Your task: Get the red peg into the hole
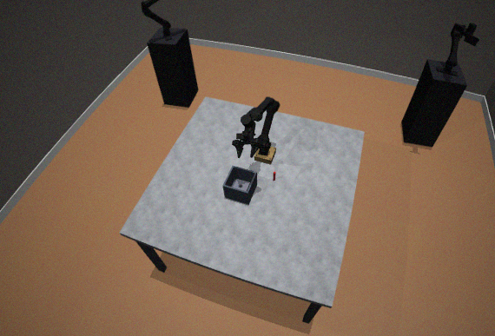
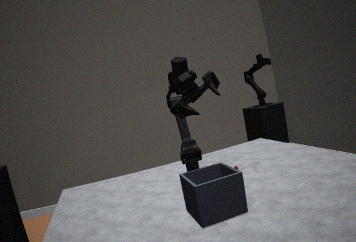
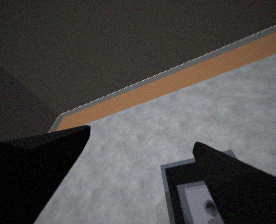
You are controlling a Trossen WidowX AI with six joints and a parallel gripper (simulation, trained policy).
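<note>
My gripper tip is now 320 mm above the red peg, 150 mm to the right of it and 140 mm past it. Also, from my gripper tip: grey plate 310 mm below, 40 mm to the right, 10 mm behind.
</note>
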